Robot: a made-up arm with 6 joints.
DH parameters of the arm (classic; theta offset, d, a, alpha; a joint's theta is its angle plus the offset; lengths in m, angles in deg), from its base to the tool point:
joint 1: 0 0.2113 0 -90
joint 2: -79.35 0 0.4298 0
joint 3: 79.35 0 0.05 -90
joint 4: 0 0.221 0 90
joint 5: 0 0 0.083 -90
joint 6: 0 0.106 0 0
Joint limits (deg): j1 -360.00..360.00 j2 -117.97..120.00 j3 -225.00..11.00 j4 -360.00..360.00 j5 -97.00..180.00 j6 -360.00..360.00
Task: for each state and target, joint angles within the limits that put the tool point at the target. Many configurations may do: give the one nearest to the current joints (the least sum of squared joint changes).
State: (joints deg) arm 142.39 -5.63 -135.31 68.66 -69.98 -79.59
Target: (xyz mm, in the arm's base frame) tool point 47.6 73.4 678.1
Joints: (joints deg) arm 140.63 -25.10 -84.78 115.90 -96.06 -79.59
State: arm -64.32 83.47 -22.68 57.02 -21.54 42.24
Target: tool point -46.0 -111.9 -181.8
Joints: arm -67.74 111.52 -30.69 51.36 -15.83 42.24
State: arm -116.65 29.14 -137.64 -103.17 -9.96 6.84
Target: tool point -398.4 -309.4 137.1
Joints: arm -152.53 52.71 -80.01 -128.77 -21.80 6.84
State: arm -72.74 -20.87 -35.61 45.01 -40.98 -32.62
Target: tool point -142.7 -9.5 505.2
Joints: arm -61.59 -55.05 -11.36 75.16 -49.68 -32.62
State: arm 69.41 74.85 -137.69 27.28 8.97 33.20
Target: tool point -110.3 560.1 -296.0
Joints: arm 103.20 107.67 -124.90 25.21 17.06 33.20
